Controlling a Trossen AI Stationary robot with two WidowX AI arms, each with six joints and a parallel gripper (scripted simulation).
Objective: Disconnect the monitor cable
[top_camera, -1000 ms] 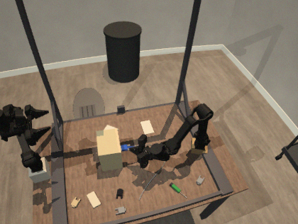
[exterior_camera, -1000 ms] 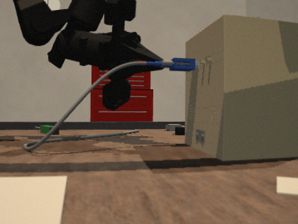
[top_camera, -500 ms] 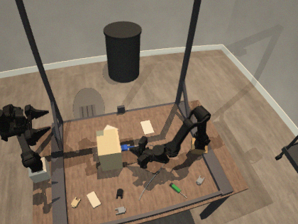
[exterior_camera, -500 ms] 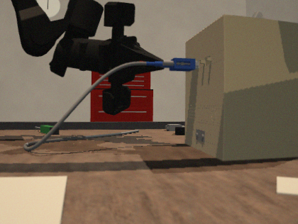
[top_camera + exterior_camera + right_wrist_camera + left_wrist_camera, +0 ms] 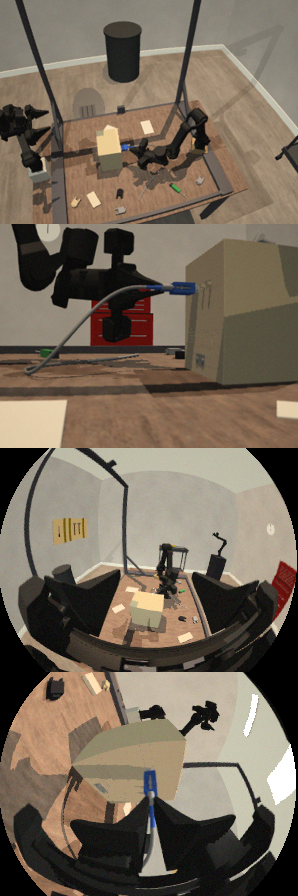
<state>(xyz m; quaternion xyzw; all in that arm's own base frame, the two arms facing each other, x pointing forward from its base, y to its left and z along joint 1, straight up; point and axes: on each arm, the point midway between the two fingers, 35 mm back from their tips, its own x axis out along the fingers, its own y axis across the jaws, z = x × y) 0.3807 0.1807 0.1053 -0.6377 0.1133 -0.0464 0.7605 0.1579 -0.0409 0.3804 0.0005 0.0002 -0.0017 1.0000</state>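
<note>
Right now the blue plug is 50 mm to the right of my left hand and 30 mm behind it. The rest, counted from my left hand: back panel (80 mm to the right, 60 mm behind, 40 mm below); then beige box (140 mm to the right, 60 mm behind, 40 mm below).
</note>
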